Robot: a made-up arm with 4 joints.
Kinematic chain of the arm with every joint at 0, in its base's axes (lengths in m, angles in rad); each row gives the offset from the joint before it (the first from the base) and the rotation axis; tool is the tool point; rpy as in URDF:
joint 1: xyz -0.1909 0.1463 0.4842 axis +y
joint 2: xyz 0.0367 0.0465 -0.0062 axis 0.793 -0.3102 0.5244
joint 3: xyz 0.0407 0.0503 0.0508 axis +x
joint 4: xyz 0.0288 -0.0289 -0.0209 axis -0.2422 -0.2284 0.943
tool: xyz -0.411 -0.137 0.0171 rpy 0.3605 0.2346 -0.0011
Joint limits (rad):
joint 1: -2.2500..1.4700
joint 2: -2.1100..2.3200
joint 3: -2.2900..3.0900
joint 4: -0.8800..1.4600
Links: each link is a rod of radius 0.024 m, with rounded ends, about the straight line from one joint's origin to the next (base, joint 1, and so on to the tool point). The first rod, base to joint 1, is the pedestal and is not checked.
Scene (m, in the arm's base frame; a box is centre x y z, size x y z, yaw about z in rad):
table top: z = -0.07
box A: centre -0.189 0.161 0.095 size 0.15 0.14 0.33 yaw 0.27
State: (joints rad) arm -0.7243 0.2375 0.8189 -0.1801
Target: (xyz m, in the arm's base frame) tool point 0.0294 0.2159 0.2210
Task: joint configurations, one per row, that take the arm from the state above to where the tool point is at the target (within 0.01 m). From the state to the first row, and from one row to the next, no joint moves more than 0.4 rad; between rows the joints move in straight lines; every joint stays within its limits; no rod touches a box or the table.
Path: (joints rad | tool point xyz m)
1: -0.4421 0.0820 1.1618 -0.0072 | -0.4145 0.1735 0.2499
2: -0.1599 -0.0736 1.5046 0.1657 | -0.4399 0.2422 0.2627
3: 0.1223 -0.2291 1.8475 0.3387 | -0.4583 0.3307 0.2821
4: 0.4045 -0.3846 2.1903 0.5116 | -0.4577 0.4262 0.3026
5: 0.6867 -0.5402 2.5332 0.6845 | -0.4356 0.5130 0.3088
6: 0.3570 -0.1986 2.5302 0.8396 | -0.3311 0.5680 0.2783
7: 0.0272 0.1429 2.5272 0.9947 | -0.2475 0.6174 0.3199
8: -0.3026 0.4845 2.5242 1.1498 | -0.2279 0.6488 0.4032
9: -0.6324 0.8260 2.5212 1.3049 | -0.2848 0.6511 0.4749
10: -0.9621 1.1676 2.5182 1.4600 | -0.3912 0.6168 0.4854
11: -1.0437 1.0275 2.2050 1.1811 | -0.2213 0.6158 0.3730
12: -1.1253 0.8875 1.8917 0.9022 | -0.0603 0.5262 0.2958
13: -1.2069 0.7474 1.5785 0.6233 | 0.0334 0.3740 0.2501
14: -1.2885 0.6074 1.2653 0.3444 | 0.0294 0.2159 0.2210

